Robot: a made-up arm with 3 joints.
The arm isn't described. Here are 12 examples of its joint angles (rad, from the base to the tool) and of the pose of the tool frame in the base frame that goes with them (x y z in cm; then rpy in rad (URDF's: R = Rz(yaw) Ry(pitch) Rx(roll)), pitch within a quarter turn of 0, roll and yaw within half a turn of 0).
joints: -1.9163 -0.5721 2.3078
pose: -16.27 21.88 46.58 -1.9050 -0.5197 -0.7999
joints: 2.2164 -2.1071 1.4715
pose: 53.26 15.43 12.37 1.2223 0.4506 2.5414
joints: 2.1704 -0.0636 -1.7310
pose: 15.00 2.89 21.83 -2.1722 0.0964 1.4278
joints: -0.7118 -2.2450 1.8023
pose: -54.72 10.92 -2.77 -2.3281 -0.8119 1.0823
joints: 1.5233 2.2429 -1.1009
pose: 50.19 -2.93 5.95 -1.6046 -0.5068 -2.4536
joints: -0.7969 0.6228 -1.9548
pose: -14.45 -4.10 0.82 0.7323 -0.7023 1.4064
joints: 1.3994 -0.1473 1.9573
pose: 13.46 13.74 -19.69 1.3898 0.3557 -1.7839
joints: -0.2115 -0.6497 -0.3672
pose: -16.44 -0.27 5.25 -0.5494 0.4206 0.3185
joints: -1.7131 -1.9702 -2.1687
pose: -43.44 14.95 21.56 1.4969 -0.7278 -2.6966
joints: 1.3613 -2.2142 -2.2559
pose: 46.15 11.11 0.24 -1.7598 0.8447 -0.7749
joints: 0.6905 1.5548 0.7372
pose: 3.88 -12.75 -38.32 1.5585 0.0466 -0.0108
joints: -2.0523 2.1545 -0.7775
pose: -42.79 -2.60 44.89 0.9357 1.1261 -1.1166
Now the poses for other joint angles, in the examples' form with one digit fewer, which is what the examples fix.
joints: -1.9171 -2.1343 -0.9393
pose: -27.0 22.4 29.6 1.378 0.330 -2.668
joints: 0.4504 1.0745 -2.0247
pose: 8.3 -9.0 -7.8 -1.045 -0.548 2.617
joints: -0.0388 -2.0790 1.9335
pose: -32.0 12.4 -33.5 2.629 -0.979 2.188
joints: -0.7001 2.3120 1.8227
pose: -48.4 -13.1 3.7 -2.165 0.396 2.354
